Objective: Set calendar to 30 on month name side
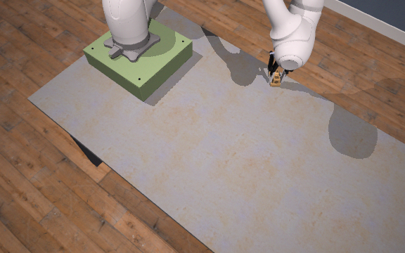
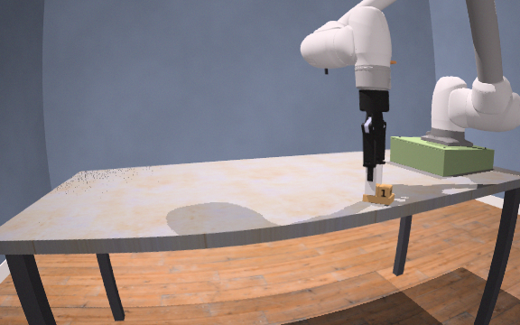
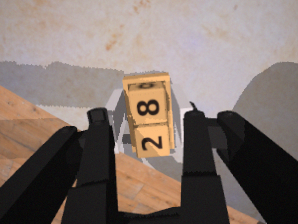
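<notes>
My hand is 3 cm above the wooden cube. Round my hand: wooden calendar tray 4 cm below, 1 cm to the left, 1 cm behind.
</notes>
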